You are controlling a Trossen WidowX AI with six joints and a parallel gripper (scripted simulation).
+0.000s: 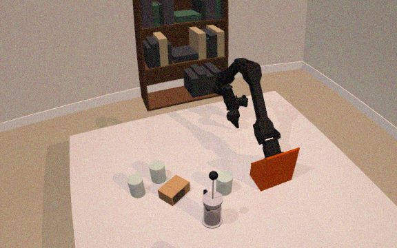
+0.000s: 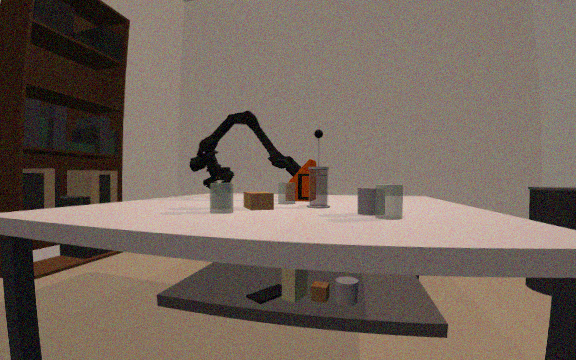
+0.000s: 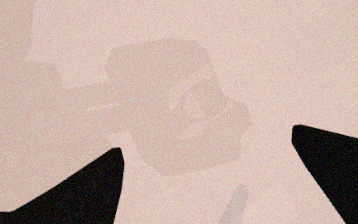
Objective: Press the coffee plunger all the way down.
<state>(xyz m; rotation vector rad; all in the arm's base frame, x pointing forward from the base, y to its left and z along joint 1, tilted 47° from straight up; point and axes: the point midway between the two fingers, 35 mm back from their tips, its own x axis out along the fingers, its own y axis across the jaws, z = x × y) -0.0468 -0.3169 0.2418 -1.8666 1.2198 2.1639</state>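
Right now my gripper tip is 37 cm short of the coffee press, 48 cm to the right of it and 10 cm below it. From my gripper tip the other things lie so: brown box 45 cm ahead, 31 cm to the left, 1 cm above.
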